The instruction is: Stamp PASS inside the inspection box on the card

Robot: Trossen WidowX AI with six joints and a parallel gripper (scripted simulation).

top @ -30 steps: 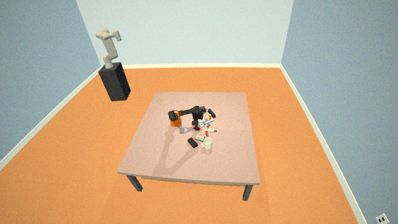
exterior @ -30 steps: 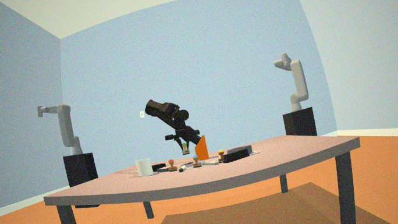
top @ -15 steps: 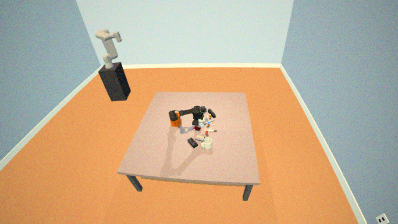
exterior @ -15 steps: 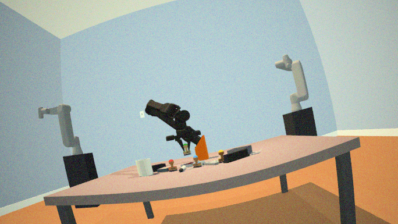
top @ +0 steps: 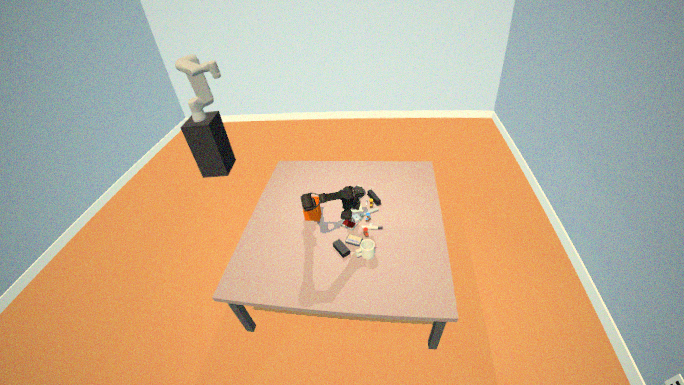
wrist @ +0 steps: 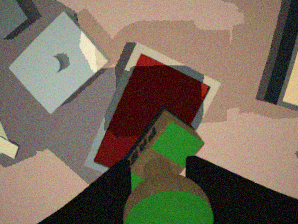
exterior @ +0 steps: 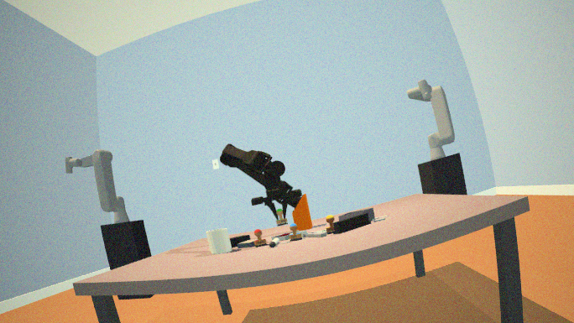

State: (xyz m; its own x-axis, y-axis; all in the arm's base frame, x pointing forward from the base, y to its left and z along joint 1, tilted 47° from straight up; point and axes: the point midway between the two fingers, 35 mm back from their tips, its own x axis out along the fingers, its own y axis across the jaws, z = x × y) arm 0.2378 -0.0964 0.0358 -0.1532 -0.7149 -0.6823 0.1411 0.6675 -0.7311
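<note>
The red ink pad lies 70 mm below my gripper tip. Round my gripper tip: blue-knob stamp: 120 mm ahead, 60 mm below, 30 mm to the left; then red-knob stamp: 100 mm ahead, 90 mm to the right, 60 mm below; then green-knob stamp: right at my gripper tip.
</note>
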